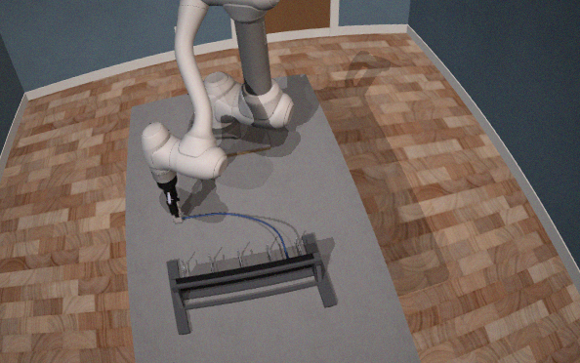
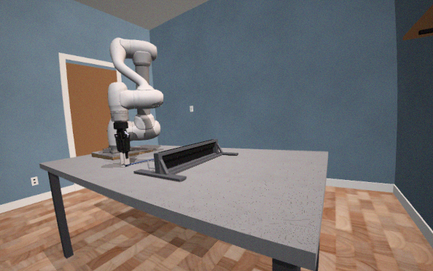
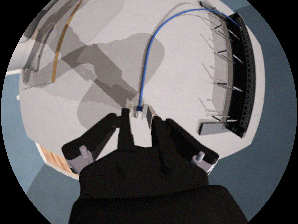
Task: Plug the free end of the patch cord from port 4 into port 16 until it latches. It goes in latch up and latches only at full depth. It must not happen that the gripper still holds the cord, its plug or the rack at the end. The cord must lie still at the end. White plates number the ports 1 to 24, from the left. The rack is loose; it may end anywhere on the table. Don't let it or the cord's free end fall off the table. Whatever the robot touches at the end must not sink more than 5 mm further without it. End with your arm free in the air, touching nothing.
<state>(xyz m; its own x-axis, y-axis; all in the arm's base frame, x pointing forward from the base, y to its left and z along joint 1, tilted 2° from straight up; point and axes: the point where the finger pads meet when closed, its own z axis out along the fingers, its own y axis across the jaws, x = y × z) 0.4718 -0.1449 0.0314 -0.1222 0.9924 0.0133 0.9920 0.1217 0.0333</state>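
My hand is 4 cm above the plug and 1 cm to the left of it.
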